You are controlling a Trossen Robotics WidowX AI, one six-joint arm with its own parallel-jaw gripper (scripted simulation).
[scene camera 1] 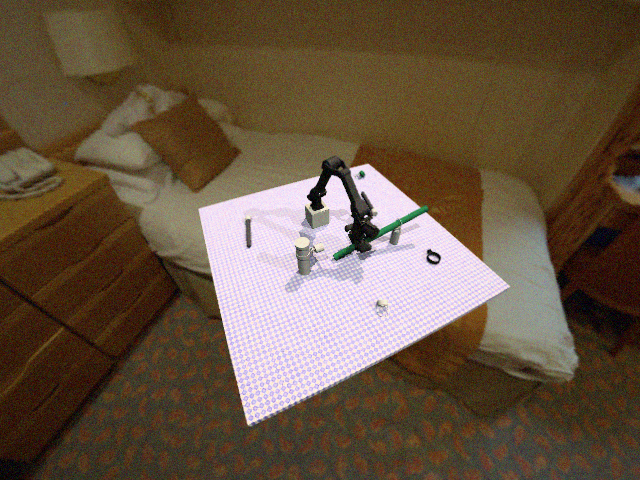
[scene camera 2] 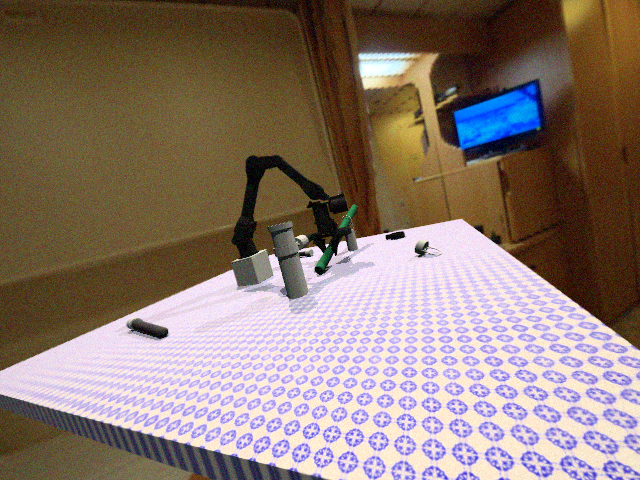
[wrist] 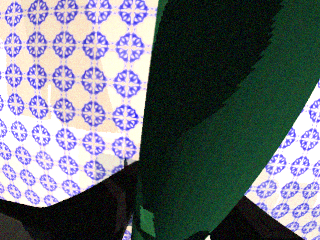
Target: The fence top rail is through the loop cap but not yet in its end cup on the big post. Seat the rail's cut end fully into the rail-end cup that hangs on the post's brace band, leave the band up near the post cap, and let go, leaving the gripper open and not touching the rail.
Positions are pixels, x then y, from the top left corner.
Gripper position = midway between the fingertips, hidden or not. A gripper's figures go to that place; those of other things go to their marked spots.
Labels:
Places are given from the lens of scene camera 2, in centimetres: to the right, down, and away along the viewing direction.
my gripper (scene camera 2: 331,256): 5, 6, 95
big grey post (scene camera 2: 291,268): -8, 8, 65

